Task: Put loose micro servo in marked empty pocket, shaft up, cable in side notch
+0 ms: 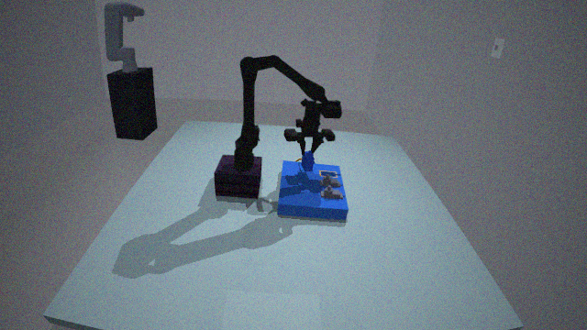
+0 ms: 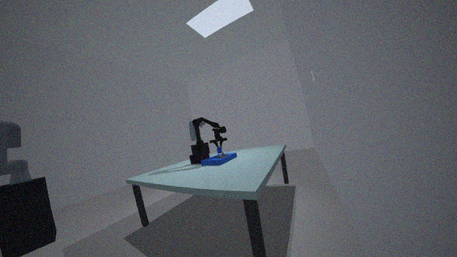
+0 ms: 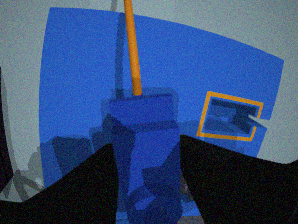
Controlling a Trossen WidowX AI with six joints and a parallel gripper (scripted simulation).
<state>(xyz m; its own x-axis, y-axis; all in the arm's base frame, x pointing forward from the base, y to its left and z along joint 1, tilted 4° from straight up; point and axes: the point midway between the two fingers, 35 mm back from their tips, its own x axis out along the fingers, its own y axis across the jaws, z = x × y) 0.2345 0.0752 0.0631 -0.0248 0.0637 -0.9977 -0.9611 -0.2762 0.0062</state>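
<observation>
Right now my gripper tip is 10 mm past the blue deck, 70 mm to the left of it and 100 mm above it.
</observation>
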